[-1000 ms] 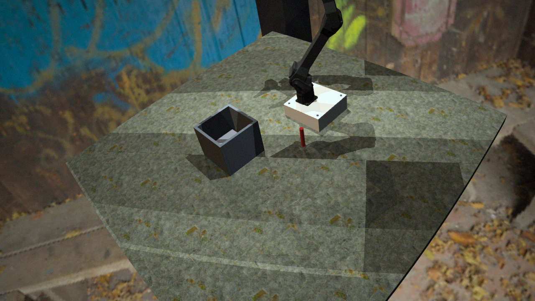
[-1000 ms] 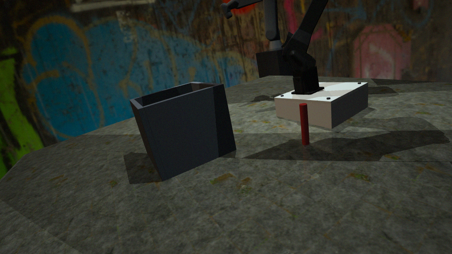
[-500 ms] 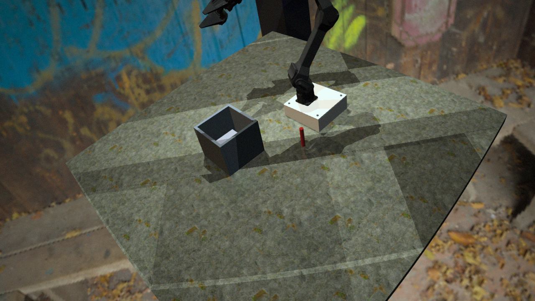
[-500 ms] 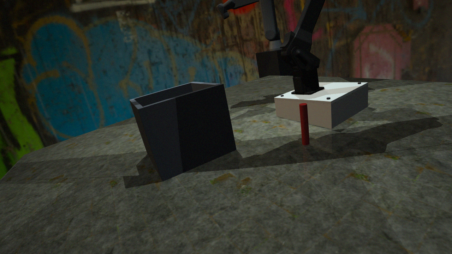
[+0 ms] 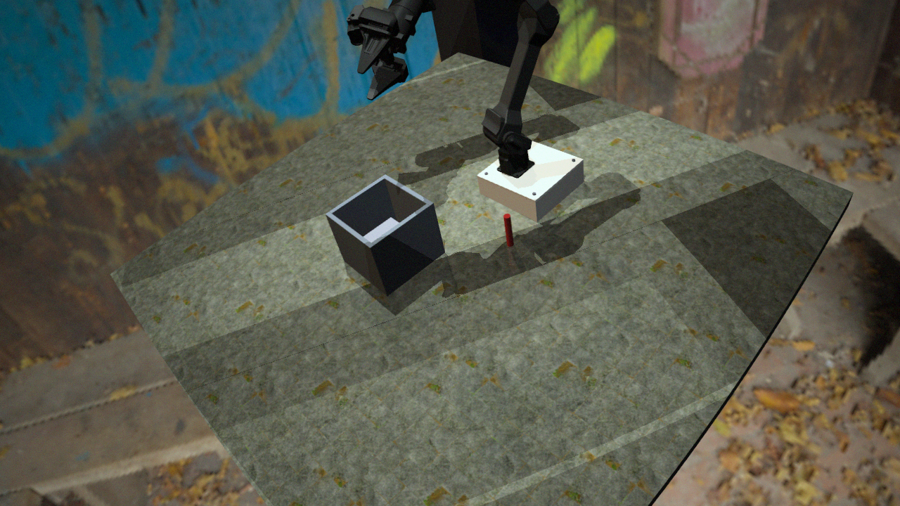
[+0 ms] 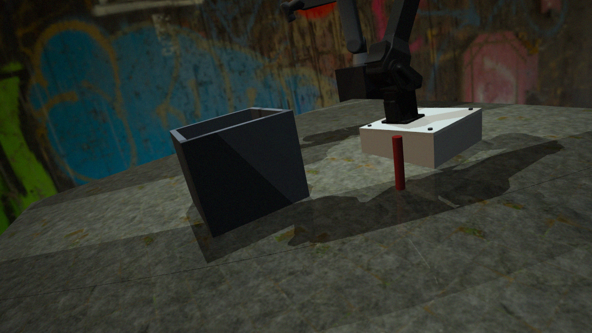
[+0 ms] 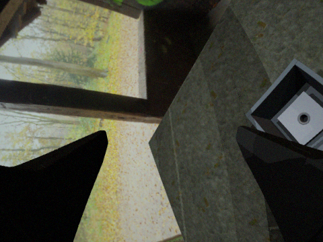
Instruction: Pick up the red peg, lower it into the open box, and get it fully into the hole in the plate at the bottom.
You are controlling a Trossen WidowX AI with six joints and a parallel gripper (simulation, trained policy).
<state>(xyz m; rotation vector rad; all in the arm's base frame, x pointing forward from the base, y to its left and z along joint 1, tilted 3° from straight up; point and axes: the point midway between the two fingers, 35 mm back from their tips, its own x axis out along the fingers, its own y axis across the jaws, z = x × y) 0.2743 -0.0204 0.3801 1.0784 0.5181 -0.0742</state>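
The red peg is 150 mm behind my gripper tip, 140 mm to the left of it and 380 mm below it. From my gripper tip the other things lie so: grey plate 20 mm ahead, 40 mm to the right, 370 mm below.
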